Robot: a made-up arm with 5 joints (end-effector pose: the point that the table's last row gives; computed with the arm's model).
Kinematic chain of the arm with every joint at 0, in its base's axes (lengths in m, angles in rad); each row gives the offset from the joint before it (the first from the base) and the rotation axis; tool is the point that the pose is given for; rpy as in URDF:
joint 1: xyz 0.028 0 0.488 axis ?
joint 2: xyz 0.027 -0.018 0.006 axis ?
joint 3: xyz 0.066 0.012 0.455 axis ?
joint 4: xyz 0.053 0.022 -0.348 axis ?
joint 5: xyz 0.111 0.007 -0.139 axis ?
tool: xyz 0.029 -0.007 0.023 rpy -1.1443 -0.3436 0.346
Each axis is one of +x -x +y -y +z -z.
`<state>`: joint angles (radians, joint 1 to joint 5).
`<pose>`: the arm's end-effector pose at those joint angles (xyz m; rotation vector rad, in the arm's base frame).
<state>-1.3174 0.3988 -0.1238 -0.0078 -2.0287</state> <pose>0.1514 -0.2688 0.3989 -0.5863 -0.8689 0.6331</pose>
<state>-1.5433 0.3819 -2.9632 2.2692 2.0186</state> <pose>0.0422 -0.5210 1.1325 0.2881 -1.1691 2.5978</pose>
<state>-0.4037 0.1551 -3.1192 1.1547 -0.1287</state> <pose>0.2668 -0.0805 1.4493 -1.4761 -1.9802 -1.0179</pose>
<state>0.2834 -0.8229 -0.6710 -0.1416 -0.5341</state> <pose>0.2074 0.0853 1.0247 -0.9691 -2.3439 -0.2206</pose>
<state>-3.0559 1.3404 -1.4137 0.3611 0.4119</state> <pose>-0.6288 -0.0614 0.0410 0.0940 -1.7178 2.6152</pose>
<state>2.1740 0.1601 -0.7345 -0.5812 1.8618</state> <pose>-0.2778 0.4488 0.7103 0.0762 -0.1754 0.3101</pose>
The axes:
joint 1: +z
joint 2: +y
joint 3: +y
joint 4: +y
joint 5: -z

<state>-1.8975 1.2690 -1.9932 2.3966 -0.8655</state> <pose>-0.1333 -0.6023 0.2180 0.5058 0.2240 -0.7148</pose>
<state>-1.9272 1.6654 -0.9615 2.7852 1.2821</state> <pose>-0.0560 -0.2062 0.2331 0.8854 1.7269 1.3825</pose>
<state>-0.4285 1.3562 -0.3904 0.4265 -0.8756</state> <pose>0.1717 -0.0208 0.1315 0.0307 0.2956 0.7059</pose>
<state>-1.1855 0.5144 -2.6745 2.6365 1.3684</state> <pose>0.2520 -0.5703 0.9416 -0.9536 1.5636 -1.6683</pose>
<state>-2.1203 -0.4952 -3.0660 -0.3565 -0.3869</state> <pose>0.3140 0.4145 1.2063 1.2271 0.6223 -0.6351</pose>
